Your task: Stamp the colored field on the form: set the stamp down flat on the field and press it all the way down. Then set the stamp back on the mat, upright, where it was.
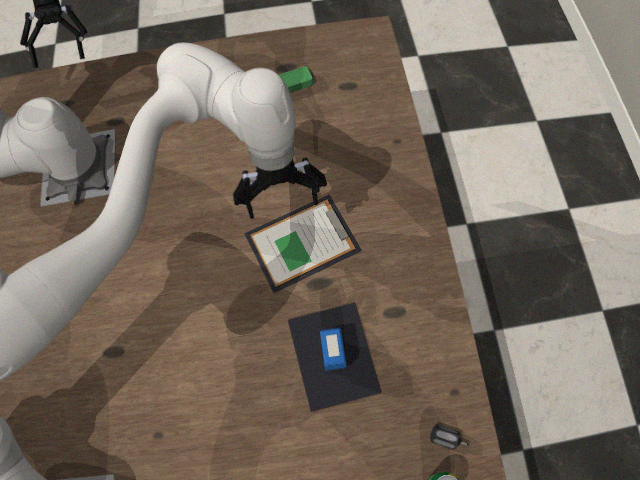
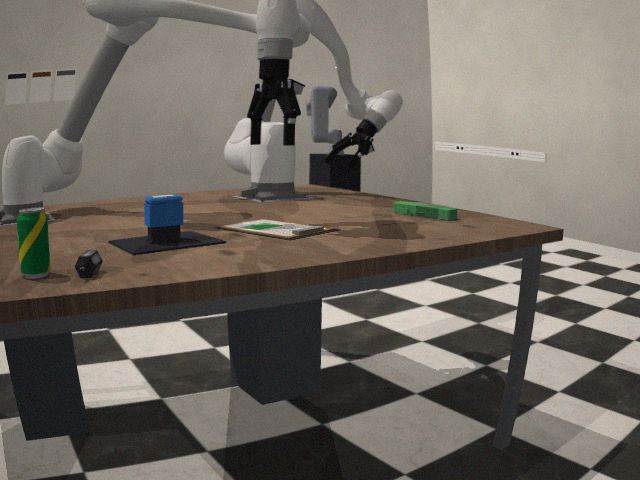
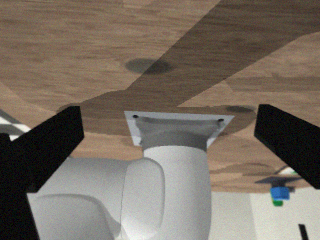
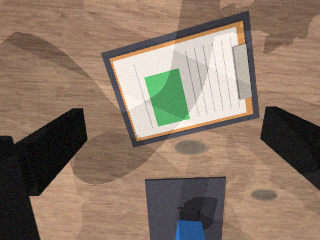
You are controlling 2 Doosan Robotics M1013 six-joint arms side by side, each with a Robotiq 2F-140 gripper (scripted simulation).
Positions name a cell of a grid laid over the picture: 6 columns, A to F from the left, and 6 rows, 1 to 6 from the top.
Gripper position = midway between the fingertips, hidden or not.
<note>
In view: my left gripper (image 2: D3), my right gripper (image 2: C2) and a blue stamp (image 2: B3).
My left gripper also shows in image 3 (image 3: D4). My right gripper is seen too in image 1 (image 1: C3) and in image 4 (image 4: D4).
</note>
